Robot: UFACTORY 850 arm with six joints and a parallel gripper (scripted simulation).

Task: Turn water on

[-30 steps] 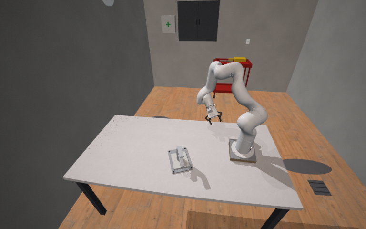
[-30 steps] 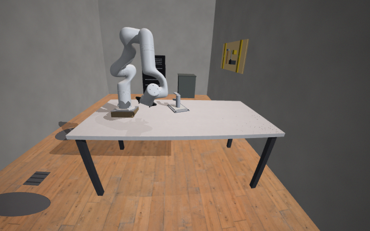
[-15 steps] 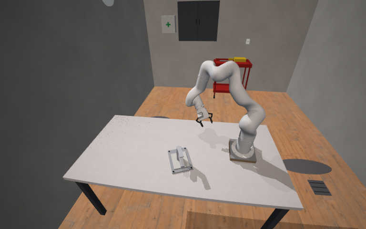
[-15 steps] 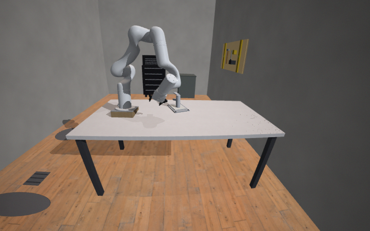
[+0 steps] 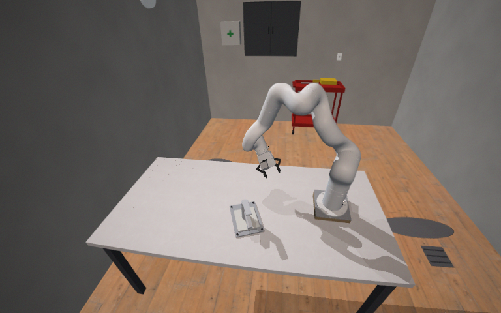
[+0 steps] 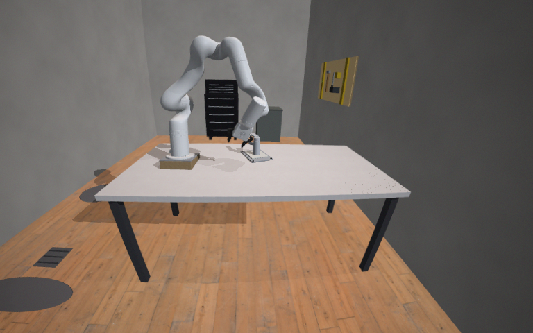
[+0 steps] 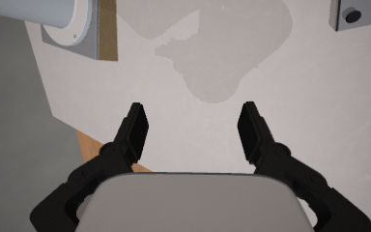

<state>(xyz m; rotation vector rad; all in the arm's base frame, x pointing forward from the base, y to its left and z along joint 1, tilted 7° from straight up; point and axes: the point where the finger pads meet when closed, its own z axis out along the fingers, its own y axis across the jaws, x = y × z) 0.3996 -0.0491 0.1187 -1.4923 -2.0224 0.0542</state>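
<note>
Now: hand 28 cm to the right of the flat lever, 9 cm short of it and 3 cm above it. From my hand the other things lie so: base plate: 26 cm to the left, 17 cm below, 10 cm ahead.
</note>
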